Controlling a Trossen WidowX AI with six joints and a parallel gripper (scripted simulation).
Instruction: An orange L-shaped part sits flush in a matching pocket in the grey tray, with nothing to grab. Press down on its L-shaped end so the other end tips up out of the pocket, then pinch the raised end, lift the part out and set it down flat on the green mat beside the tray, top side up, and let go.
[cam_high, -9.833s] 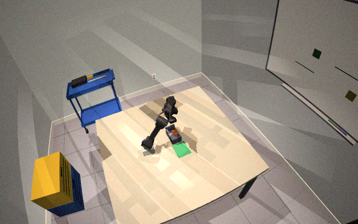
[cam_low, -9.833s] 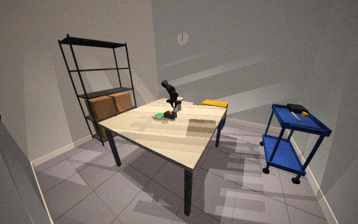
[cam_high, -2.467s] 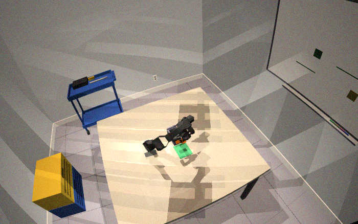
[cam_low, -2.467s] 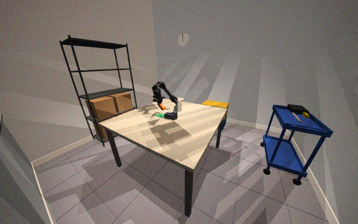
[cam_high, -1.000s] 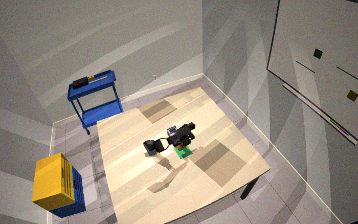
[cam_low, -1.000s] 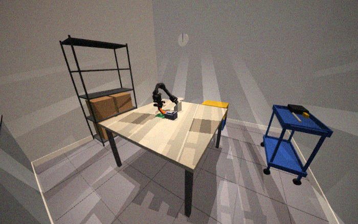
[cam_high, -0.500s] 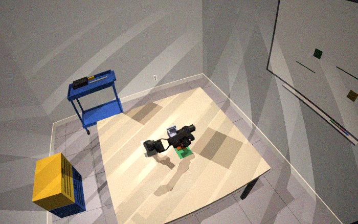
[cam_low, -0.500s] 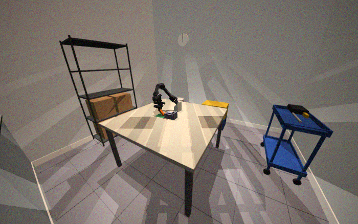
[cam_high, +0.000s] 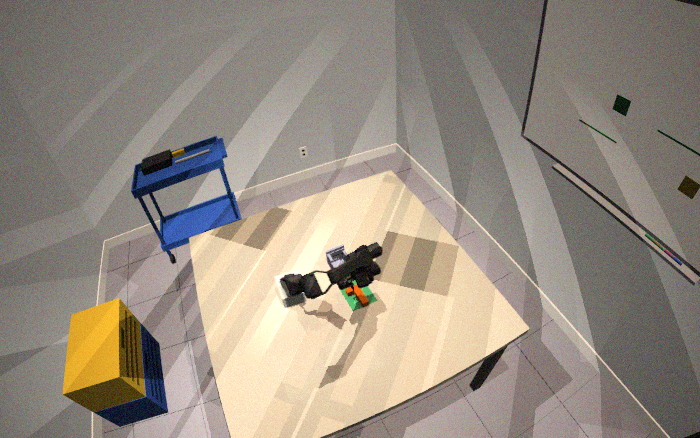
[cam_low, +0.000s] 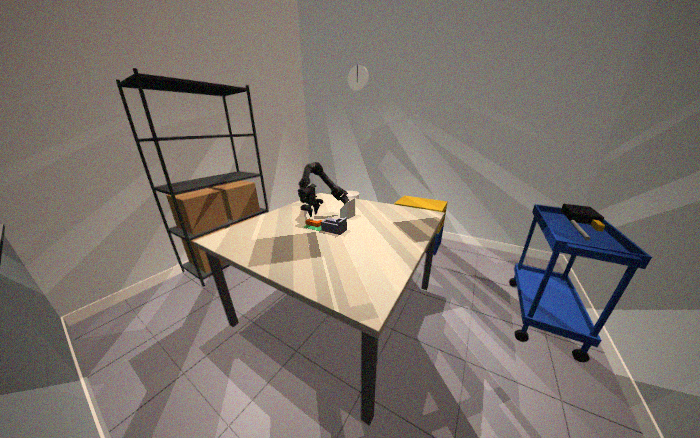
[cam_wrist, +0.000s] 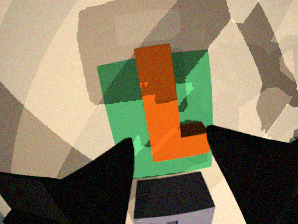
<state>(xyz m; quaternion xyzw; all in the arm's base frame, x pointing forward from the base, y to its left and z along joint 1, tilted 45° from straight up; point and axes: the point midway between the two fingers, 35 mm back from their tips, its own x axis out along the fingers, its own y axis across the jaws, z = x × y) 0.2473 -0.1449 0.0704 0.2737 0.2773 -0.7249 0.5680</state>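
My gripper tip is now 50 mm above the orange L-shaped part, 10 mm to the right of it and 10 mm past it. Round my gripper tip: green mat 90 mm below, 20 mm to the left.
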